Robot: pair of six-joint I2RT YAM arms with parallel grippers.
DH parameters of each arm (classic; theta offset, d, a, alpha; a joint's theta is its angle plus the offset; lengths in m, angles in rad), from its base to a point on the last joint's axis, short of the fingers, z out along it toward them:
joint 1: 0 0.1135 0.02 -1.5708
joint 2: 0 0 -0.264 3.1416
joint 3: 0.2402 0 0.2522 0
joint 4: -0.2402 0 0.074 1.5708
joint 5: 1.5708 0 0 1.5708
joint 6: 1.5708 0.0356 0 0
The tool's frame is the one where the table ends.
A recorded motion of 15 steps. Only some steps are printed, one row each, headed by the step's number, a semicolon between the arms.
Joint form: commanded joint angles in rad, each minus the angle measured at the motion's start. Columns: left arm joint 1, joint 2, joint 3, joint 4, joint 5, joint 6; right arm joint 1, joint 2, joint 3, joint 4, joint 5, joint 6.
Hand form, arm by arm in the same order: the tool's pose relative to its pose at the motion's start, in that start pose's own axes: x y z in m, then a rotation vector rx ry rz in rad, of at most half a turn. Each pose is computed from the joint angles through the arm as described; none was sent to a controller.
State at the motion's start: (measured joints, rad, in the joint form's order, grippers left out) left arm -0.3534 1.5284 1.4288 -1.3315 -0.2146 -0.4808; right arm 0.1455 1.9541 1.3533 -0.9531 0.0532 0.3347
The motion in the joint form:
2: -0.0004 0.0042 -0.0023 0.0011 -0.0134 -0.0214; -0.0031 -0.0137 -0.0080 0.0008 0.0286 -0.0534
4: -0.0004 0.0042 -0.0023 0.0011 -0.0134 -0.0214; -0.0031 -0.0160 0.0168 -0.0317 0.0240 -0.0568
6: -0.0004 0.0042 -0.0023 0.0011 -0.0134 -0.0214; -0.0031 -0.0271 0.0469 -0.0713 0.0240 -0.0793
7: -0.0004 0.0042 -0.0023 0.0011 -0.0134 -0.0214; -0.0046 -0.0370 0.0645 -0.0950 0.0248 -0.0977
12: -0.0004 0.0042 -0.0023 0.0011 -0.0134 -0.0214; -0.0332 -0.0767 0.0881 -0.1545 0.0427 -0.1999
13: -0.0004 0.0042 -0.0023 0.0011 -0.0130 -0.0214; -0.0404 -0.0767 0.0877 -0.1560 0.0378 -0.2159
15: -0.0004 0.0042 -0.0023 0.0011 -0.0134 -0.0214; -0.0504 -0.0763 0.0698 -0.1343 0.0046 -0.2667
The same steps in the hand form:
2: -0.0005 -0.0002 0.0017 -0.0142 -0.0017 -0.0198; 0.0013 -0.0028 -0.0027 0.0254 -0.0147 -0.0499
4: -0.0005 -0.0002 0.0017 -0.0142 -0.0017 -0.0198; 0.0000 -0.0026 -0.0093 0.0227 -0.0081 -0.0536
6: -0.0005 -0.0002 0.0017 -0.0142 -0.0017 -0.0198; -0.0009 -0.0029 -0.0202 0.0223 -0.0094 -0.0760
7: -0.0005 -0.0002 0.0017 -0.0142 -0.0017 -0.0198; -0.0012 -0.0038 -0.0278 0.0221 -0.0130 -0.0927
12: -0.0005 -0.0002 0.0017 -0.0142 -0.0017 -0.0198; 0.0006 -0.0167 -0.0462 0.0405 -0.0177 -0.1660
13: -0.0004 -0.0003 0.0017 -0.0139 -0.0015 -0.0198; 0.0001 -0.0190 -0.0460 0.0365 -0.0140 -0.1750
15: -0.0005 -0.0002 0.0017 -0.0142 -0.0017 -0.0198; 0.0001 -0.0212 -0.0413 0.0038 -0.0100 -0.2157

